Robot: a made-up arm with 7 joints. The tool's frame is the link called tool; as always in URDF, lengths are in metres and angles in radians.
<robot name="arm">
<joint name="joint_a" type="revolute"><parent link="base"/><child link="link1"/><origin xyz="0 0 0.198"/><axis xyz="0 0 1"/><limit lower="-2.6" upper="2.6" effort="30" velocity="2.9"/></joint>
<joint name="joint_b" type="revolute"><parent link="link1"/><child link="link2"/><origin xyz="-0.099 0.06 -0.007"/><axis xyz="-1 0 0"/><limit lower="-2.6" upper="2.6" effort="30" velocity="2.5"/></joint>
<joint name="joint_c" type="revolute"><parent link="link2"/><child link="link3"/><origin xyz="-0.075 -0.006 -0.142"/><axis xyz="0 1 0"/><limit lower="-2.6" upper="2.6" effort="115" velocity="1.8"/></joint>
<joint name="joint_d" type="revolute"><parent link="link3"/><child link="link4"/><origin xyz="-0.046 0.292 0.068"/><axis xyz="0 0 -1"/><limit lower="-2.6" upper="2.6" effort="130" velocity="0.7"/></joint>
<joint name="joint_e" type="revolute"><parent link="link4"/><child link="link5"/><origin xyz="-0.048 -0.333 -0.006"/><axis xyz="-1 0 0"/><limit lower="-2.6" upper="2.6" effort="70" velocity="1.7"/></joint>
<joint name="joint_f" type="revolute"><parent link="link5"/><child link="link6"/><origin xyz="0.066 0.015 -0.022"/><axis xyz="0 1 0"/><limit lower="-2.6" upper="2.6" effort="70" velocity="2.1"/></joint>
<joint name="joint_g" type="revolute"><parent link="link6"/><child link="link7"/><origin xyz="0.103 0.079 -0.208"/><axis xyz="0 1 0"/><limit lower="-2.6" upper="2.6" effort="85" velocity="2"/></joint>
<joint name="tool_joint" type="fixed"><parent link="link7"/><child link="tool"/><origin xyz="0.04 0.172 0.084"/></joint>
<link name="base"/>
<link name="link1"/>
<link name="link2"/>
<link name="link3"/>
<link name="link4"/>
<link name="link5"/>
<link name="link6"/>
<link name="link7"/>
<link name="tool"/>
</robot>
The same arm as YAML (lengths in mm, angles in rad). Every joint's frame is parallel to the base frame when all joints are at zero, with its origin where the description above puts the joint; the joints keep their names.
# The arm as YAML. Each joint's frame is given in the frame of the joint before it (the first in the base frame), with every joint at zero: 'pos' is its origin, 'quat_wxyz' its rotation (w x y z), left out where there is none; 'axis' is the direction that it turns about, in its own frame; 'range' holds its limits. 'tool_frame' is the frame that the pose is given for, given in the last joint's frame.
length_unit: mm
angle_unit: rad
joints:
  - joint: joint_a
    pos: [0.0, 0.0, 198.0]
    axis: [0.0, 0.0, 1.0]
    range: [-2.6, 2.6]
  - joint: joint_b
    pos: [-99.0, 60.0, -7.0]
    axis: [-1.0, 0.0, 0.0]
    range: [-2.6, 2.6]
  - joint: joint_c
    pos: [-75.0, -6.0, -142.0]
    axis: [0.0, 1.0, 0.0]
    range: [-2.6, 2.6]
  - joint: joint_d
    pos: [-46.0, 292.0, 68.0]
    axis: [0.0, 0.0, -1.0]
    range: [-2.6, 2.6]
  - joint: joint_e
    pos: [-48.0, -333.0, -6.0]
    axis: [-1.0, 0.0, 0.0]
    range: [-2.6, 2.6]
  - joint: joint_f
    pos: [66.0, 15.0, -22.0]
    axis: [0.0, 1.0, 0.0]
    range: [-2.6, 2.6]
  - joint: joint_g
    pos: [103.0, 79.0, -208.0]
    axis: [0.0, 1.0, 0.0]
    range: [-2.6, 2.6]
tool_frame:
  pos: [40.0, 172.0, 84.0]

